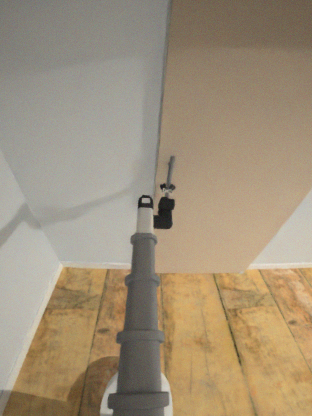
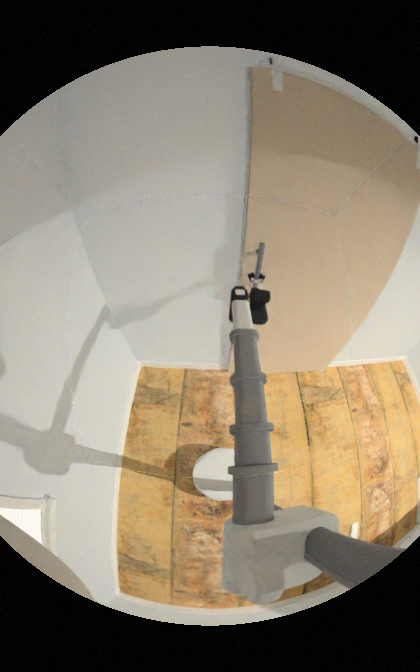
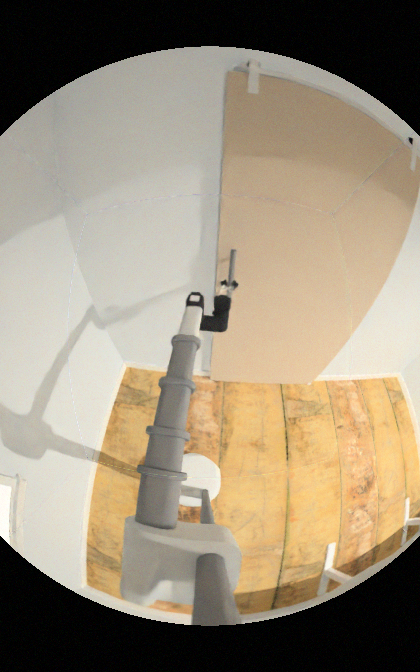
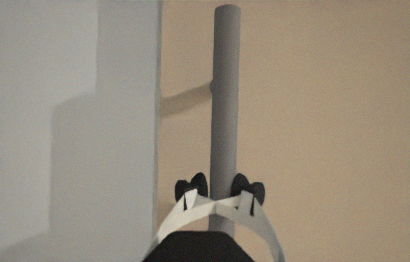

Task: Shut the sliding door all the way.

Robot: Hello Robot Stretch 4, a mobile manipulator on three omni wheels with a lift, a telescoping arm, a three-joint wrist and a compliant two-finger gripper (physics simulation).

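Frame: origin at the robot's base, x ahead, y left, z up, level; metres.
Where they show: gripper, fingertip midpoint: [image 1: 167, 185] [image 4: 219, 187].
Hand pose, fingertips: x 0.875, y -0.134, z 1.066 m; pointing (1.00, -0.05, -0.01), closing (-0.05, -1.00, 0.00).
After its pixels a point has its place.
The tan sliding door [image 1: 240, 125] {x 0.914, y -0.458, z 1.407 m} [image 2: 310, 200] [image 3: 280, 200] [image 4: 325, 125] {x 0.915, y -0.271, z 1.135 m} hangs upright. Its left edge meets the pale grey wall [image 1: 90, 150] {x 0.977, y 0.310, z 1.206 m} [image 2: 165, 250] [image 3: 150, 240] [image 4: 30, 100] {x 0.975, y 0.110, z 1.158 m}, and no doorway opening shows between them. A grey vertical bar handle [image 1: 171, 165] {x 0.847, y -0.133, z 1.199 m} [image 2: 260, 255] [image 3: 232, 262] [image 4: 226, 100] {x 0.847, y -0.134, z 1.153 m} stands off the door near that edge. My gripper [image 1: 168, 187] {x 0.875, y -0.134, z 1.066 m} [image 2: 257, 277] [image 3: 229, 285] [image 4: 219, 187] {x 0.875, y -0.134, z 1.066 m} is shut on the lower part of the handle, with one dark fingertip on each side. The handle's lower end is partly hidden by the gripper.
White hangers [image 2: 277, 80] [image 3: 253, 77] hold the door at its top. A side wall [image 1: 20, 240] {x 0.773, y 0.835, z 0.644 m} stands at the left. The extended arm [image 1: 140, 300] {x 0.221, y 0.001, z 1.179 m} reaches over the wooden floor [image 1: 200, 340] {x 0.329, y -0.494, z -0.027 m}. White furniture legs [image 3: 327, 565] show at the lower right.
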